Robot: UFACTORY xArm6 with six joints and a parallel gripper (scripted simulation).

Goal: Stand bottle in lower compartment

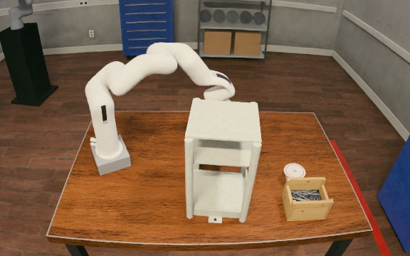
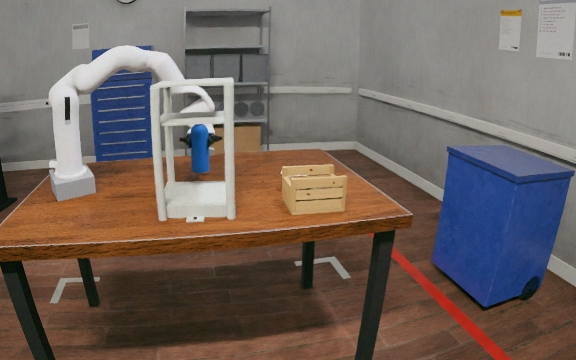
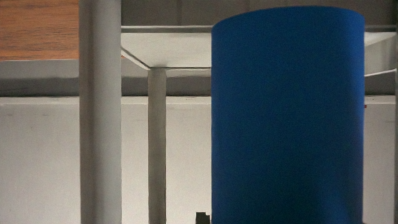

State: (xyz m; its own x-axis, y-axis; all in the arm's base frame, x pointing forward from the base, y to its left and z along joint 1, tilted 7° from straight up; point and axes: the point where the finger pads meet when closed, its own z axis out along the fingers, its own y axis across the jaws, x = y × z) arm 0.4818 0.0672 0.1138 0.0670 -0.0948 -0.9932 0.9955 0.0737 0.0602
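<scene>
My gripper is now 17 cm to the left of the shelving unit, 3 cm below it and 1 cm short of it. Also, from my hand: white round disc (33 cm ahead, 12 cm below, 3 cm to the right); wooden crate (37 cm ahead, 18 cm to the right, 11 cm below); blue bottle (3 cm above).
</scene>
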